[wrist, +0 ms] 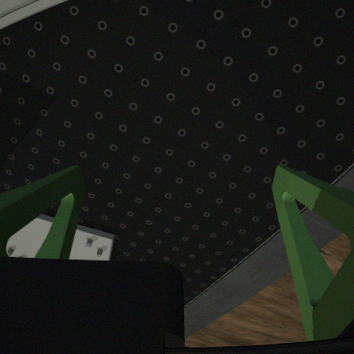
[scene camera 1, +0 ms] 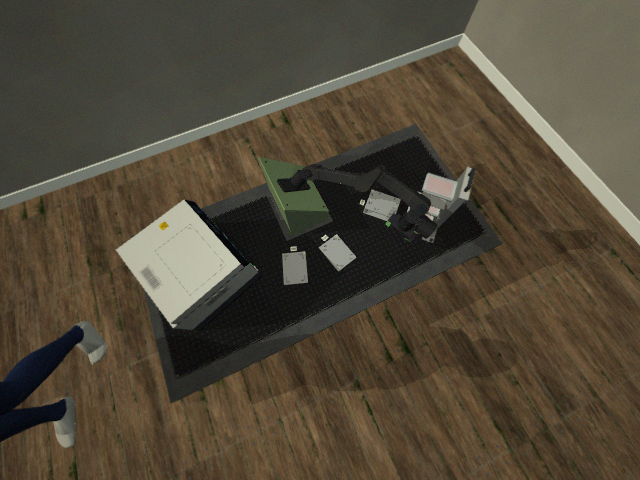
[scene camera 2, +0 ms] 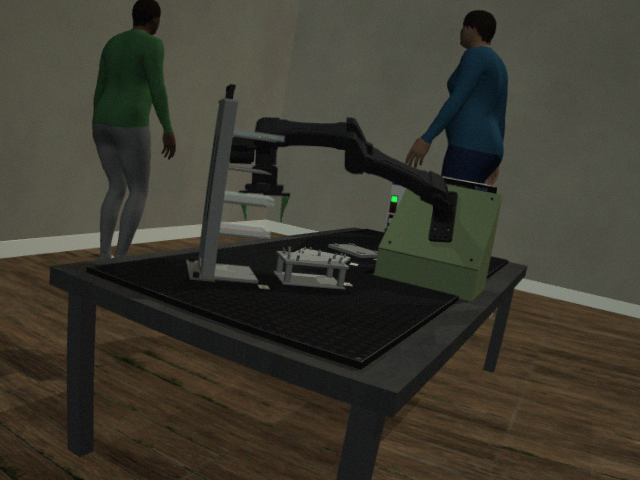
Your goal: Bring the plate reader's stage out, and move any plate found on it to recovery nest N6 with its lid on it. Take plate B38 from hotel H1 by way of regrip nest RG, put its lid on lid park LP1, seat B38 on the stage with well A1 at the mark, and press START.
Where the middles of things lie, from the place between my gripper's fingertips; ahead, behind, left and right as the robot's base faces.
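The LP1 pad (scene camera 1: 336, 251) is 11 cm below my hand, and it's 11 cm behind my hand and 27 cm to the right of it. Then there's the N6 nest (scene camera 1: 294, 264), which is 11 cm below my hand too, 16 cm behind it and 50 cm to the right of it.
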